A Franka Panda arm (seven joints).
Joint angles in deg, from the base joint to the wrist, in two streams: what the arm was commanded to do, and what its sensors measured. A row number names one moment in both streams.
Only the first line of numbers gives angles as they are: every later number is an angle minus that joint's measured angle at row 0.
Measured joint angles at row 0:
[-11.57 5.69 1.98 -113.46 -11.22 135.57 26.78]
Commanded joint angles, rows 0 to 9:
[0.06 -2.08 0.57 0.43 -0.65 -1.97 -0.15]
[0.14 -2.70 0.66 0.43 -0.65 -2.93 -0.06]
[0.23 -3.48 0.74 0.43 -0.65 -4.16 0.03]
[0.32 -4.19 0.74 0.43 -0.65 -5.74 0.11]
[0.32 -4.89 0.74 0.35 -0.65 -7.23 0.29]
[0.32 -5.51 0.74 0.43 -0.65 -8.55 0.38]
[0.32 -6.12 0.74 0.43 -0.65 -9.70 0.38]
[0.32 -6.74 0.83 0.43 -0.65 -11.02 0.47]
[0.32 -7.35 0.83 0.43 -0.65 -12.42 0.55]
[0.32 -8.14 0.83 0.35 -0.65 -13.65 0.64]
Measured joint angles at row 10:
[0.60 -5.73 0.20 0.25 0.00 -9.65 0.00]
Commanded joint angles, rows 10 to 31:
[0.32 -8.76 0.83 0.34 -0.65 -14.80 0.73]
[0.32 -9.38 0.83 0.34 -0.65 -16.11 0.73]
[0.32 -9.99 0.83 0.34 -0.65 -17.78 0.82]
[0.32 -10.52 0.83 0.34 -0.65 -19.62 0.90]
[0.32 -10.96 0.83 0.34 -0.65 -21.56 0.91]
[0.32 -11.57 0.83 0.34 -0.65 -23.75 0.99]
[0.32 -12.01 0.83 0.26 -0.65 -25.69 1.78]
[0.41 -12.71 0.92 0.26 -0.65 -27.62 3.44]
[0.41 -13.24 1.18 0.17 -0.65 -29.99 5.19]
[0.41 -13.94 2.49 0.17 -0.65 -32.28 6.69]
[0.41 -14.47 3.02 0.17 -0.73 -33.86 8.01]
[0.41 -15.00 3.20 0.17 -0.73 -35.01 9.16]
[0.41 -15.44 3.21 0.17 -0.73 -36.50 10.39]
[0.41 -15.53 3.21 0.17 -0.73 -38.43 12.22]
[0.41 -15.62 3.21 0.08 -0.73 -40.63 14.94]
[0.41 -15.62 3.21 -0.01 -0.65 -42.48 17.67]
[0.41 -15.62 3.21 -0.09 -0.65 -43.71 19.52]
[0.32 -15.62 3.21 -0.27 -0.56 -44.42 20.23]
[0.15 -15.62 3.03 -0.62 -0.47 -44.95 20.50]
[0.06 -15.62 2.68 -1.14 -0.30 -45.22 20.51]
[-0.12 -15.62 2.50 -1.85 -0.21 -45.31 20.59]
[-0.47 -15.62 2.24 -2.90 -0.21 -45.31 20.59]
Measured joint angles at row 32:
[0.50 -15.04 2.50 -0.65 0.00 -44.34 19.41]
